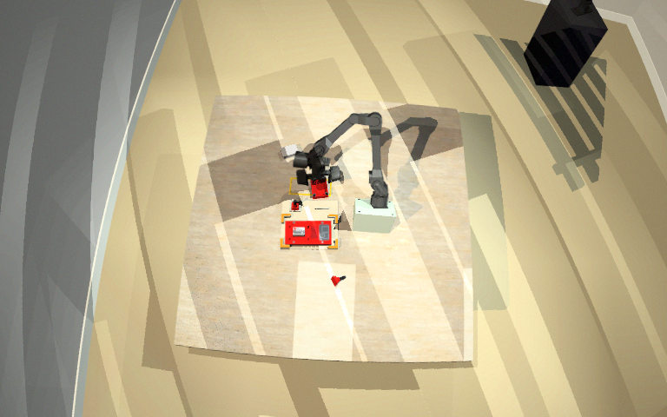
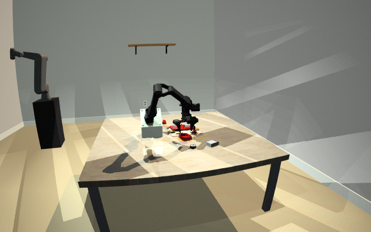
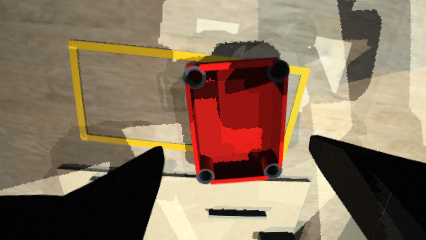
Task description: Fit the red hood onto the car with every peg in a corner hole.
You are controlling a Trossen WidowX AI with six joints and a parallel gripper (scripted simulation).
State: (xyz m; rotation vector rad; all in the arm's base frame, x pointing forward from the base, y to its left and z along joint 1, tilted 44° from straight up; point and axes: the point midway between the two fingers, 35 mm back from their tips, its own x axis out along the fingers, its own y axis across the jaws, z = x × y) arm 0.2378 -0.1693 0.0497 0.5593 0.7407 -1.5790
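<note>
My gripper tip is now 40 mm above the red hood. From my gripper tip the other things lie so: small wheel 190 mm to the right, 40 mm below, 20 mm behind; engine block 220 mm to the left, 100 mm ahead, 30 mm below.
</note>
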